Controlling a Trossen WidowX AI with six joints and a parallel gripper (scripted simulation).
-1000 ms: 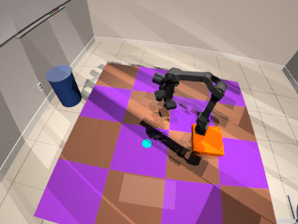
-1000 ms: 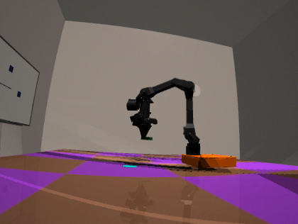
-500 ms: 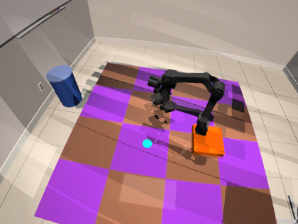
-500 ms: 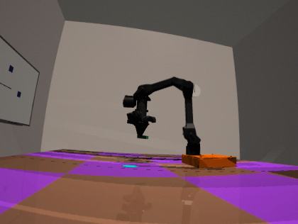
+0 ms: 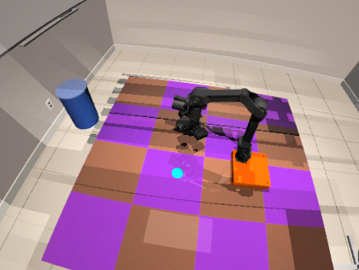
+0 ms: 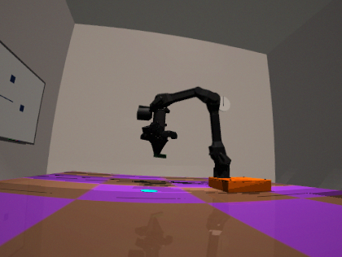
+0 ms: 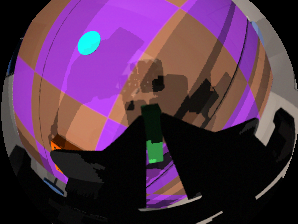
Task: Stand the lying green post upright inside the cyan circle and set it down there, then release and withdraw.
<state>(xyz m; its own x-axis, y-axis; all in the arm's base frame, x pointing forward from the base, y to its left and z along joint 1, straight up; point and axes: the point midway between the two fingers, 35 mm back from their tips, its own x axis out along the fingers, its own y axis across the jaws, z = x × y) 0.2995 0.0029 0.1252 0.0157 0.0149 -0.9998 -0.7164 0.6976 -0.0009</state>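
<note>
Right now my gripper tip is 170 mm to the right of the cyan circle, 130 mm above it and 10 mm short of it. Also, from my gripper tip: green post (20 mm to the right, 20 mm behind).
</note>
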